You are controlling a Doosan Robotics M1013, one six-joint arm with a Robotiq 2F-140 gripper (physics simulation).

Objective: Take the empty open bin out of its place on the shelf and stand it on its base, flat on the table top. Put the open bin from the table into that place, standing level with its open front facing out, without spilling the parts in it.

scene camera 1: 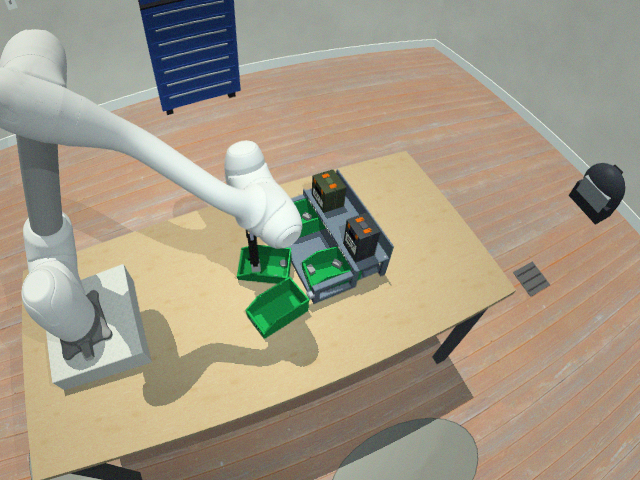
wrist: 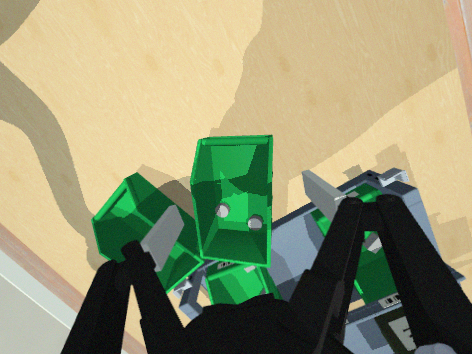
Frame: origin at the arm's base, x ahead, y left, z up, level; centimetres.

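Seen in the pictures: gripper, between the fingertips: (wrist: 239,199); arm's base, origin of its link: (scene camera 1: 81,325).
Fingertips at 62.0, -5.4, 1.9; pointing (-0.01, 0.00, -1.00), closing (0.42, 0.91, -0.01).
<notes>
Offsets run from my fingertips to a thing's middle, as dx, dy, dz. Level surfaces: height alone.
The open green bin with parts @[+1.7, -2.0, -6.2] (scene camera 1: 271,268) (wrist: 235,175) stands on the table in front of the shelf @[dz -10.3] (scene camera 1: 311,248) (wrist: 295,240); two round grey parts show inside it in the wrist view. The empty green bin @[-2.4, -17.6, -7.2] (scene camera 1: 277,308) (wrist: 122,225) stands upright on the table top, turned at an angle close beside it. The shelf's lower level has a vacant place between two green bins. My gripper (scene camera 1: 254,264) (wrist: 239,199) is open and empty, above the bin with parts, with its fingers apart on either side of that bin in the wrist view.
A green bin with parts stands at each end of the shelf's lower level, a near one @[+20.0, -14.4, -6.6] (scene camera 1: 326,267) (wrist: 237,284) and a far one (scene camera 1: 308,219) (wrist: 372,270). An olive case @[+32.3, +6.8, +4.1] (scene camera 1: 328,192) and a black case @[+28.9, -16.1, +5.4] (scene camera 1: 360,240) stand on the upper level.
</notes>
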